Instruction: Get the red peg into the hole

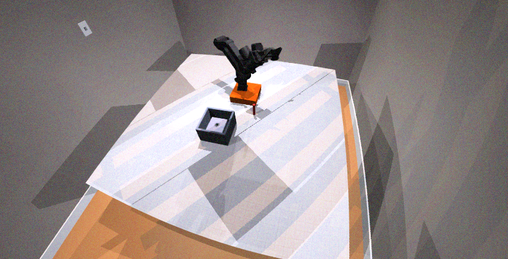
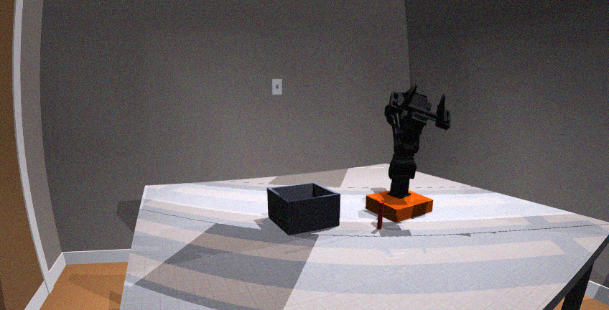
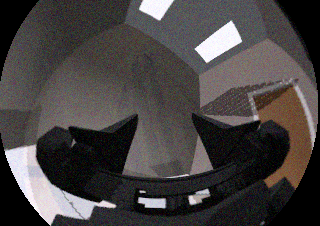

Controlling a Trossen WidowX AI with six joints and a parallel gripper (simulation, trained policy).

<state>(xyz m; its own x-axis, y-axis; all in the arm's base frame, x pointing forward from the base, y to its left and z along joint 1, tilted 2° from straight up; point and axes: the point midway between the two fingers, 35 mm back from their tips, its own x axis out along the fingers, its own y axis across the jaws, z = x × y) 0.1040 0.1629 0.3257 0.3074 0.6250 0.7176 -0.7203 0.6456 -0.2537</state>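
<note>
Now: the red peg 35 cm below my gripper tip, 11 cm to the right of it and 7 cm ahead of it. From my gripper tip the other things lie so: pale plate 34 cm below, 29 cm to the right, 21 cm ahead; dark box 36 cm below, 29 cm to the right, 21 cm ahead.
</note>
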